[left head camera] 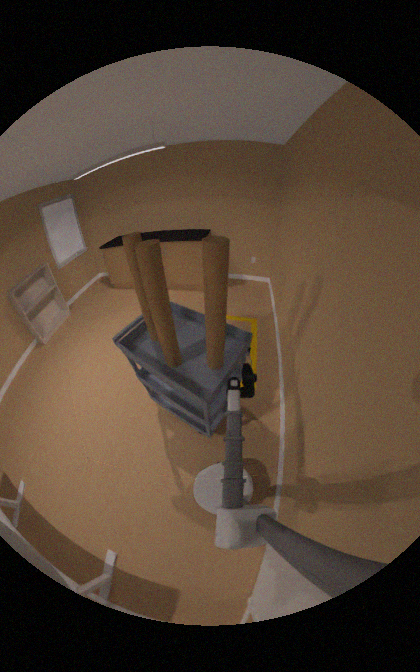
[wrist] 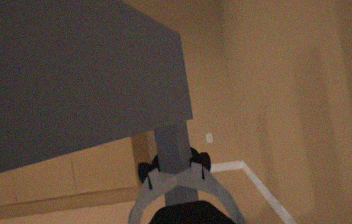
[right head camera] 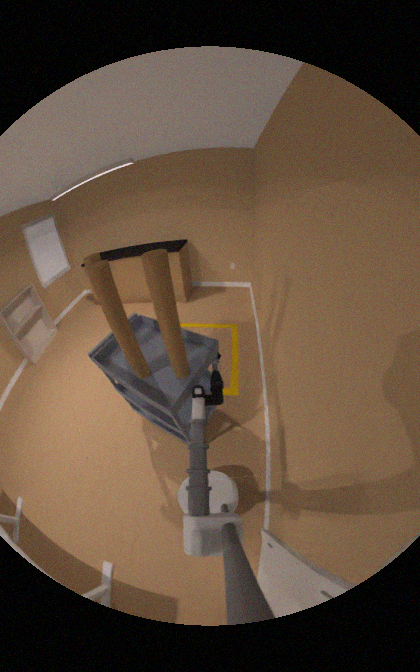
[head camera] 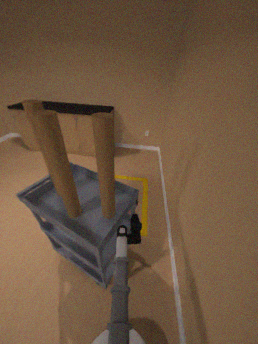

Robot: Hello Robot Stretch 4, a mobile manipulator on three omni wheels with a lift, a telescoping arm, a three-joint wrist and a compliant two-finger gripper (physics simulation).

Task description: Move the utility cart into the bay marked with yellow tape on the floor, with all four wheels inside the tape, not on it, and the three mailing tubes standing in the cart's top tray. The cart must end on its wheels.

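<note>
The grey-blue utility cart (head camera: 36, 202) (left head camera: 185, 330) (right head camera: 112, 350) (wrist: 75, 65) is turned obliquely, its near corner towards my base. Its wheels are hidden; I cannot tell whether all touch the floor. Three mailing tubes (head camera: 105, 165) (left head camera: 160, 300) (right head camera: 165, 310) stand leaning in its top tray; one is mostly hidden in the right head view. My gripper (head camera: 136, 204) (left head camera: 250, 352) (right head camera: 218, 357) (wrist: 179, 162) is shut on the cart's corner post below the top tray. The yellow tape (head camera: 145, 205) (left head camera: 254, 332) (right head camera: 235, 355) shows at back and right; the cart hides its left part. The cart's near corner lies outside its front line.
A cabinet (head camera: 80, 130) (left head camera: 185, 270) (right head camera: 132, 280) with a black top stands behind the cart. The right wall's white baseboard (head camera: 167, 215) (left head camera: 281, 400) (right head camera: 265, 390) runs close beside the bay. A pale shelf unit (left head camera: 65, 304) stands at the left. White furniture legs show at the lower left.
</note>
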